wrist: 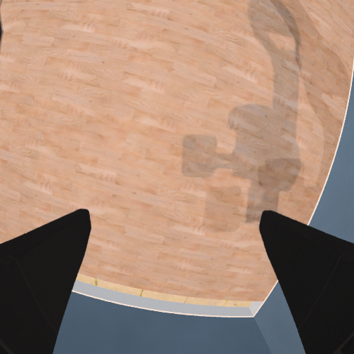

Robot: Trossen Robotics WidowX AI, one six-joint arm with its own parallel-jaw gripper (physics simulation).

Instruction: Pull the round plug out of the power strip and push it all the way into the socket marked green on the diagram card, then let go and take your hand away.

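My gripper (176,220) is open, with its two black fingers wide apart at the lower left and lower right of the wrist view. Nothing is between the fingers. It hangs above the wooden table top (110,125), near a corner of it. The round plug, the power strip and the diagram card do not show in this view. A thin dark sliver of something (1,30) shows at the upper left edge, too little of it to tell what it is.
The table's edge (165,304) runs along the bottom of the view and meets the right edge at a corner at the lower right. Blue-grey floor (175,335) lies beyond both edges. The arm's shadow falls on the right part of the table.
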